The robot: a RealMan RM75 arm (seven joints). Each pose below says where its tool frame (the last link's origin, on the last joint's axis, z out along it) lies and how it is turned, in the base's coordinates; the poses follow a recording.
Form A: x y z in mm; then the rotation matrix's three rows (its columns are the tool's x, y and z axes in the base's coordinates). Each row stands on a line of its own.
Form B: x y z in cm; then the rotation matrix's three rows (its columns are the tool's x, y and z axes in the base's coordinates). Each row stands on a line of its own. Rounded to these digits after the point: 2 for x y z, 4 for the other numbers.
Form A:
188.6, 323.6, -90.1
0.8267, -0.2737, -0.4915
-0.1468, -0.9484, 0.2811
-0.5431, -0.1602, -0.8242
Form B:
18.86, 32.36, -9.01
0.8267, -0.2737, -0.4915
-0.1468, -0.9484, 0.2811
-0.5431, -0.1602, -0.8242

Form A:
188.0, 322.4, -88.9
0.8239, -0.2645, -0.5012
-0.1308, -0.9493, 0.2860
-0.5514, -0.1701, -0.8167
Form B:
18.80, 32.24, -8.89
0.8239, -0.2645, -0.5012
-0.1308, -0.9493, 0.2860
-0.5514, -0.1701, -0.8167

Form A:
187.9, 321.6, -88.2
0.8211, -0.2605, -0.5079
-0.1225, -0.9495, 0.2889
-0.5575, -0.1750, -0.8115
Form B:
18.79, 32.16, -8.82
0.8211, -0.2605, -0.5079
-0.1225, -0.9495, 0.2889
-0.5575, -0.1750, -0.8115

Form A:
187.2, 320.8, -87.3
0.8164, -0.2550, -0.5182
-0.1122, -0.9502, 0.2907
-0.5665, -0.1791, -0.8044
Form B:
18.72, 32.08, -8.73
0.8164, -0.2550, -0.5182
-0.1122, -0.9502, 0.2907
-0.5665, -0.1791, -0.8044

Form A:
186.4, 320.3, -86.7
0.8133, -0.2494, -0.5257
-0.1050, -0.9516, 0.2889
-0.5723, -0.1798, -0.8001
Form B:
18.64, 32.03, -8.67
0.8133, -0.2494, -0.5257
-0.1050, -0.9516, 0.2889
-0.5723, -0.1798, -0.8001

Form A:
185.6, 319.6, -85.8
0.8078, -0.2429, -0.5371
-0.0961, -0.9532, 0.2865
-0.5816, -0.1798, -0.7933
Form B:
18.56, 31.96, -8.58
0.8078, -0.2429, -0.5371
-0.0961, -0.9532, 0.2865
-0.5816, -0.1798, -0.7933

